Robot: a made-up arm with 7 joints.
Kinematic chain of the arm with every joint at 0, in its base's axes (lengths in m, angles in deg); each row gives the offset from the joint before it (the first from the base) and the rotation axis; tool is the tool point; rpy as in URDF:
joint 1: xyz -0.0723 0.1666 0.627 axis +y
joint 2: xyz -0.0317 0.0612 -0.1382 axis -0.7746 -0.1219 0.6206
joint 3: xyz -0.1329 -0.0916 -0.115 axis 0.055 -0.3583 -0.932
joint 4: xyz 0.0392 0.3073 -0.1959 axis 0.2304 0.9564 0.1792
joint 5: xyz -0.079 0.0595 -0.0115 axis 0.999 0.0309 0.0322
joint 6: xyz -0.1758 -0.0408 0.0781 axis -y
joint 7: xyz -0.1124 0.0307 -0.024 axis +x
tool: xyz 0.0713 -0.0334 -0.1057 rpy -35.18 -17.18 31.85
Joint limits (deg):
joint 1: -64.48..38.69
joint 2: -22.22..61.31
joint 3: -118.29..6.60
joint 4: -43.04..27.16
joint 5: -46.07..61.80
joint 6: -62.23..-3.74
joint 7: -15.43..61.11
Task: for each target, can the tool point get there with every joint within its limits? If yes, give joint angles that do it. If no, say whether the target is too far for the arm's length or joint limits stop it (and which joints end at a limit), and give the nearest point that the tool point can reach.
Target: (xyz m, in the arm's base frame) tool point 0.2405 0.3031 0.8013
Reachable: no: joint limits stop it (at a limit: joint 1, joint 2, joint 3, joint 4, joint 6) | nearest point 0.0404 -0.0153 0.8486 | short by 0.379 m
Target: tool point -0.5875 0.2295 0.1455
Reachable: yes | joints -5.12 11.86 -18.39 10.56 14.22 -14.74 -4.63
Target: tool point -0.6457 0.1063 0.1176
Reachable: yes | joints -13.81 22.57 -32.56 3.49 -15.53 -55.63 54.60
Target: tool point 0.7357 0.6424 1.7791
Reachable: no: too far | nearest point 0.0491 -0.0656 0.9716 | short by 1.275 m
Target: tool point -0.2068 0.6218 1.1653
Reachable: no: joint limits stop it (at a limit: joint 1, joint 2, joint 4, joint 6, joint 7) | nearest point -0.4702 0.5590 0.8247 | short by 0.435 m
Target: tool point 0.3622 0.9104 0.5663
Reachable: no: joint limits stop it (at a limit: joint 1, joint 2, joint 3, joint 4, joint 6, joint 7) | nearest point 0.3495 0.7802 0.2561 | short by 0.337 m
